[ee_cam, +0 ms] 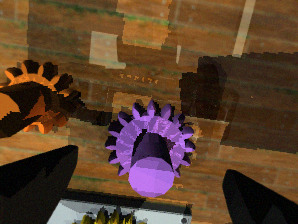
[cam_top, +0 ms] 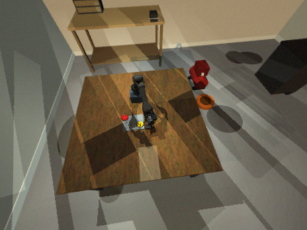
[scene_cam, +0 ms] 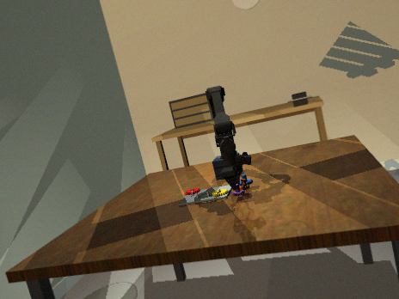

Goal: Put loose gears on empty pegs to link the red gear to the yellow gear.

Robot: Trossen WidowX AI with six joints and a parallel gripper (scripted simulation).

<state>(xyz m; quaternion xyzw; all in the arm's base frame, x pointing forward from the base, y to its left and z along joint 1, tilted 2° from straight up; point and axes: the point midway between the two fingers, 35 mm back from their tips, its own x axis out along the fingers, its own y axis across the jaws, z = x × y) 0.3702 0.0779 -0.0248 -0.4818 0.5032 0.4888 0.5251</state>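
Now: gripper tip 12 cm past the red gear, 22 cm to the left of it and 1 cm above it. From my gripper tip the other things lie so: purple gear: 1 cm below; then yellow gear: 2 cm behind, 8 cm to the right, 1 cm below; then orange gear: 7 cm behind, 2 cm to the left, 1 cm below.
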